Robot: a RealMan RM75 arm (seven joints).
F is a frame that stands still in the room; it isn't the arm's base.
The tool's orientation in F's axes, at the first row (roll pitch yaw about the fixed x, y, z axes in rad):
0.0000, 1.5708, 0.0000
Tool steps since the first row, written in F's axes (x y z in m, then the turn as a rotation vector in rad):
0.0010, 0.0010, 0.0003, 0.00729, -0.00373, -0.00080
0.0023, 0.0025, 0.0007, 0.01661, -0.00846, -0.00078
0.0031, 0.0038, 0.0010, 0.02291, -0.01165, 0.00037
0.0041, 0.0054, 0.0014, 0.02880, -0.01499, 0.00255
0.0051, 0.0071, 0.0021, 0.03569, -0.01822, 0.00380
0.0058, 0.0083, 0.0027, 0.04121, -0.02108, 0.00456
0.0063, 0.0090, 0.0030, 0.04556, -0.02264, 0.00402
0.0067, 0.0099, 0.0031, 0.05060, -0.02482, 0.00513
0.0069, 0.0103, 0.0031, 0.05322, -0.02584, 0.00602
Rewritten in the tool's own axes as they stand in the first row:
-0.0003, 0.0010, 0.0010, 0.00080, -0.00373, 0.00729
-0.0007, 0.0025, 0.0023, 0.00078, -0.00846, 0.01661
-0.0010, 0.0038, 0.0031, -0.00037, -0.01165, 0.02291
-0.0014, 0.0054, 0.0041, -0.00255, -0.01499, 0.02880
-0.0021, 0.0071, 0.0051, -0.00380, -0.01822, 0.03569
-0.0027, 0.0083, 0.0058, -0.00456, -0.02108, 0.04121
-0.0030, 0.0090, 0.0063, -0.00402, -0.02264, 0.04556
-0.0031, 0.0099, 0.0067, -0.00513, -0.02482, 0.05060
-0.0031, 0.0103, 0.0069, -0.00602, -0.02584, 0.05322

